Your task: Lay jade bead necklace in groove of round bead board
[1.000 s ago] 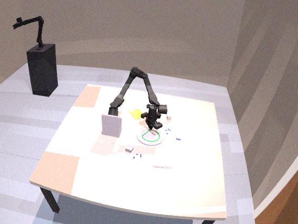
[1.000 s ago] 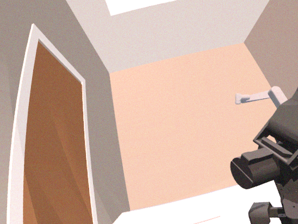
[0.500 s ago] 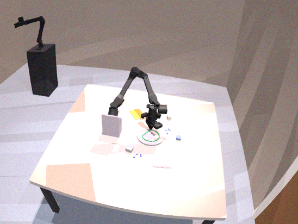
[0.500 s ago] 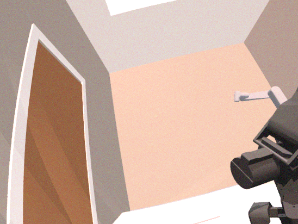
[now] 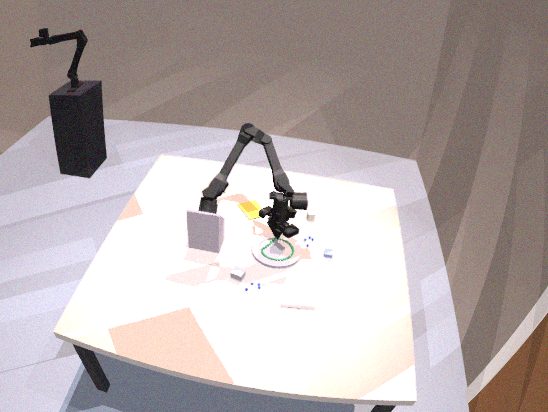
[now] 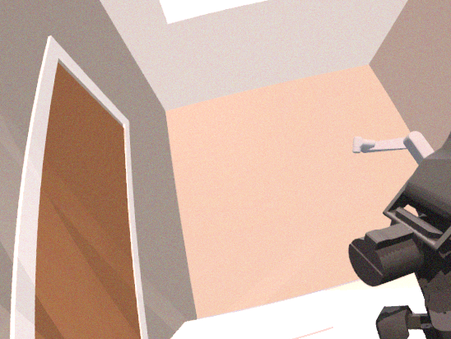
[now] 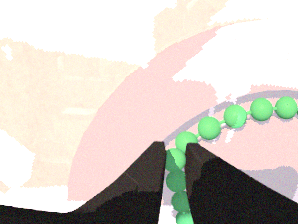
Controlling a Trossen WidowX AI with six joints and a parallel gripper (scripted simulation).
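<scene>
Now: the round white bead board 10 mm ahead of my gripper tip, 70 mm to the right of it and 10 mm below it. Round my gripper tip: yellow sheet 130 mm behind, 180 mm to the left, 10 mm below; then blue block 220 mm ahead, 40 mm to the right, 10 mm below; then cream block 130 mm ahead, 180 mm to the left.
</scene>
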